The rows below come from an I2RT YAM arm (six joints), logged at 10 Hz.
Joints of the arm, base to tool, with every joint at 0 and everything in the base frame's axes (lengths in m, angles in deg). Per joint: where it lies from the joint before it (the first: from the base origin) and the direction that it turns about. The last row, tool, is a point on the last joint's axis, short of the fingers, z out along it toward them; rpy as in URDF.
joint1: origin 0 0 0.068 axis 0 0 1
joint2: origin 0.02 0.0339 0.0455 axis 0 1 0
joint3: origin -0.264 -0.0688 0 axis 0 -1 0
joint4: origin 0.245 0.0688 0.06 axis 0 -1 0
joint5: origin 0.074 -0.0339 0.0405 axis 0 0 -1
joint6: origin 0.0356 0 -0.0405 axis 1 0 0
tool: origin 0 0 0 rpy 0 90 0
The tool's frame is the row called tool.
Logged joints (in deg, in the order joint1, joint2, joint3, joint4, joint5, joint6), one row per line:
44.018, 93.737, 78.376, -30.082, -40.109, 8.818
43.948, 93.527, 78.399, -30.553, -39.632, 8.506
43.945, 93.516, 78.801, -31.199, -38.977, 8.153
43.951, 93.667, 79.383, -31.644, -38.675, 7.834
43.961, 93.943, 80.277, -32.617, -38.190, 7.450
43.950, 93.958, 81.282, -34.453, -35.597, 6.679
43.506, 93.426, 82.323, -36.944, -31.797, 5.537
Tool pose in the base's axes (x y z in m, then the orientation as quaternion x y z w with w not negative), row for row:
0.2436, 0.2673, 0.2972, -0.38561, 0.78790, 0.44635, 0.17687
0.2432, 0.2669, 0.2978, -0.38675, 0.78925, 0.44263, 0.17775
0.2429, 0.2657, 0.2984, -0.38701, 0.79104, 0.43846, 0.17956
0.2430, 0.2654, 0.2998, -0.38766, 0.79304, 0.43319, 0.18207
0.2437, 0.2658, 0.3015, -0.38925, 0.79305, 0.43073, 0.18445
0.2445, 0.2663, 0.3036, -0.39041, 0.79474, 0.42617, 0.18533
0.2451, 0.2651, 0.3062, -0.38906, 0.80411, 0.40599, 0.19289
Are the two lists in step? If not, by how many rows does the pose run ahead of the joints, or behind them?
The pose runs 1 row behind the joints: the pose in row i belongs to the joints in row i - 1.
